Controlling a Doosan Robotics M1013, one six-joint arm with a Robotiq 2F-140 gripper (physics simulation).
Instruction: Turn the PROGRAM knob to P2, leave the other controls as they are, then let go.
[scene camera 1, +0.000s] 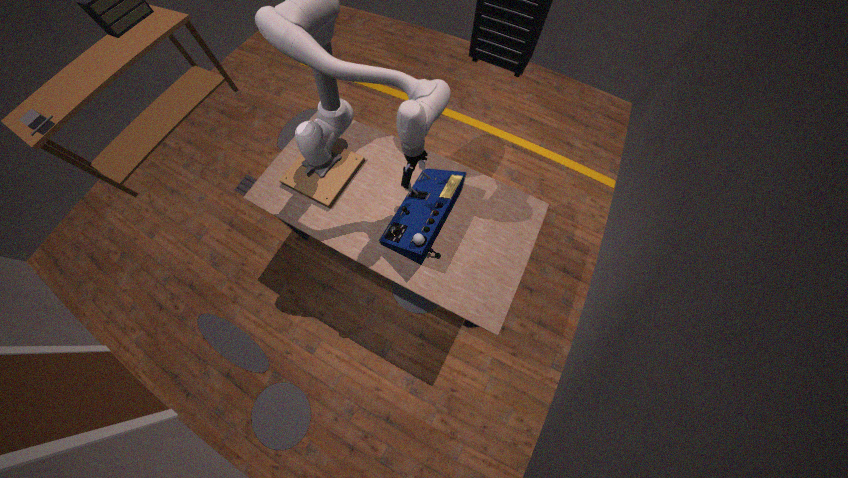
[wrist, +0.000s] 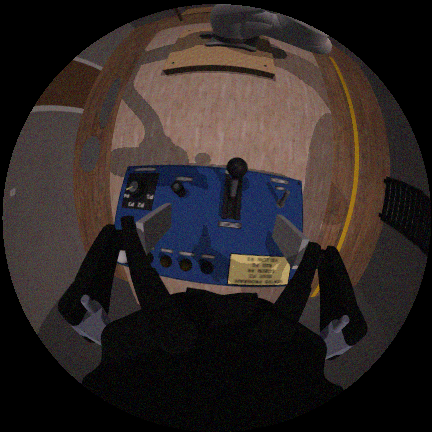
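Seen in the pictures: gripper, between the fingertips: (scene camera 1: 415, 179) (wrist: 222, 220); arm's base, origin of its link: (scene camera 1: 322, 161) (wrist: 233, 38).
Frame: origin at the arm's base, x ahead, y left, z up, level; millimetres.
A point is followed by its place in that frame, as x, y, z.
The PROGRAM knob (scene camera 1: 396, 231) {675, -140, 86} (wrist: 133, 187) {654, -134, 87} sits on a black plate with P labels, at a corner of the blue control panel (scene camera 1: 418, 214) {713, -4, 88} (wrist: 200, 200) {662, 34, 63}. A pale mark shows on the knob; which label it points to is too small to tell. My gripper (scene camera 1: 414, 175) {638, 84, 228} (wrist: 222, 220) {638, 84, 228} is open and empty, its fingers wide apart above the panel. In scene camera 1 it hangs near the end of the panel away from the PROGRAM knob. In the wrist view the knob lies up and left of the left finger pad, apart from it.
A ball-topped lever (wrist: 237, 167) {572, 95, 126}, a small black knob (scene camera 1: 405, 210) {647, -23, 90} (wrist: 178, 188) {637, -11, 99} and a toggle (wrist: 283, 197) {608, 217, 79} stand on the panel. It also bears a row of round dark controls, a yellow card (scene camera 1: 451, 186) {775, 203, 133} (wrist: 258, 270) {774, 197, 132} and a white dome (scene camera 1: 418, 239) {808, -140, 177}. A wooden base board (scene camera 1: 326, 192) {174, -148, 1} (wrist: 220, 61) {199, -13, 0} lies behind.
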